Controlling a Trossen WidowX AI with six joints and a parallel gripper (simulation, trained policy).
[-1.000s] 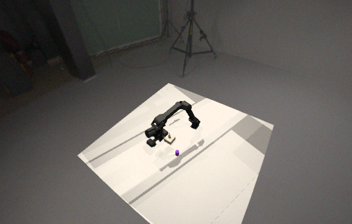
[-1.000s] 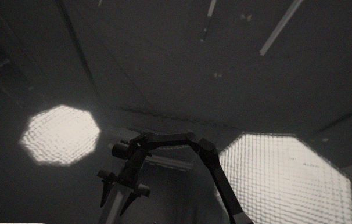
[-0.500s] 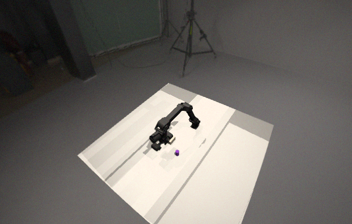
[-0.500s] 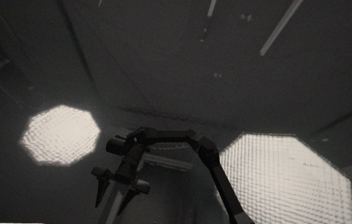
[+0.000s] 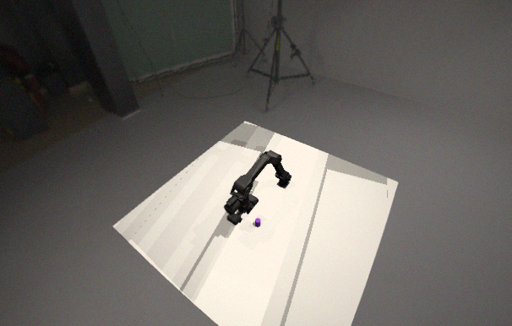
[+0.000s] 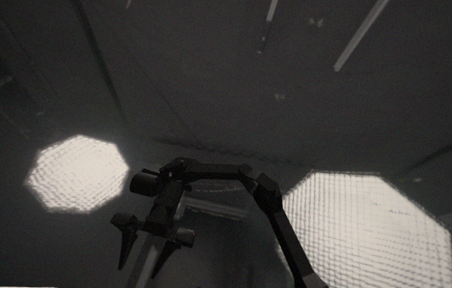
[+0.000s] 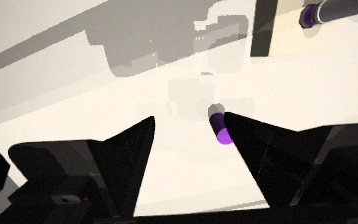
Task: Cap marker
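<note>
My gripper tip is 50 mm past the purple cap, 50 mm to the right of it and 70 mm above it.
</note>
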